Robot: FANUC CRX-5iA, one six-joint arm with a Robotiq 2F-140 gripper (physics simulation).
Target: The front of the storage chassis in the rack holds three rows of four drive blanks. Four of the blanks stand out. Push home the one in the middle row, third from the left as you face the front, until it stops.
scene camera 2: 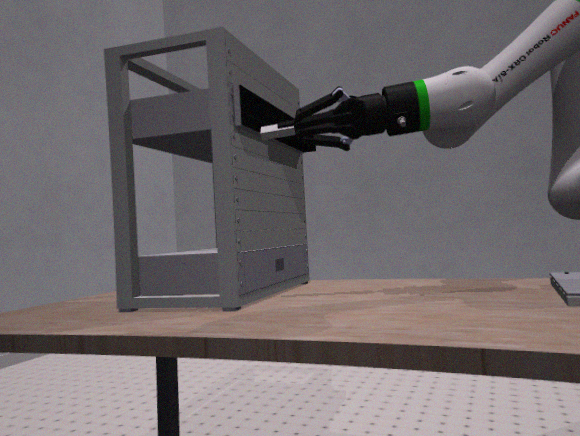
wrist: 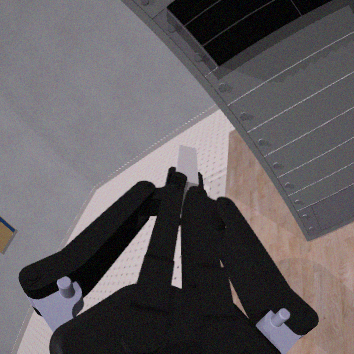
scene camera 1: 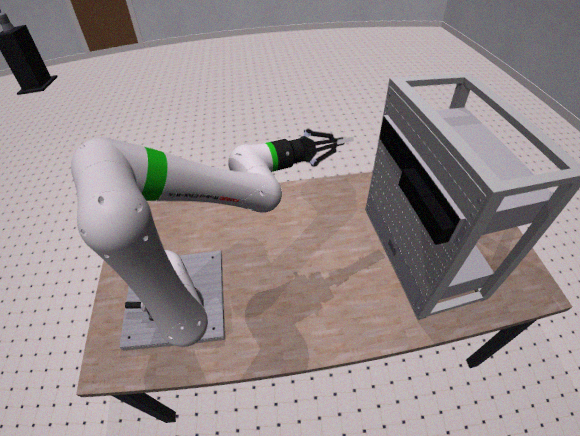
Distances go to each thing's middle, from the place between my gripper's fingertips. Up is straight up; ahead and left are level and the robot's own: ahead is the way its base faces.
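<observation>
My gripper is 24 cm to the left of the grey rack [scene camera 2: 258, 184] and 26 cm short of it. I see, too, that my gripper is 6 cm above the rack.
</observation>
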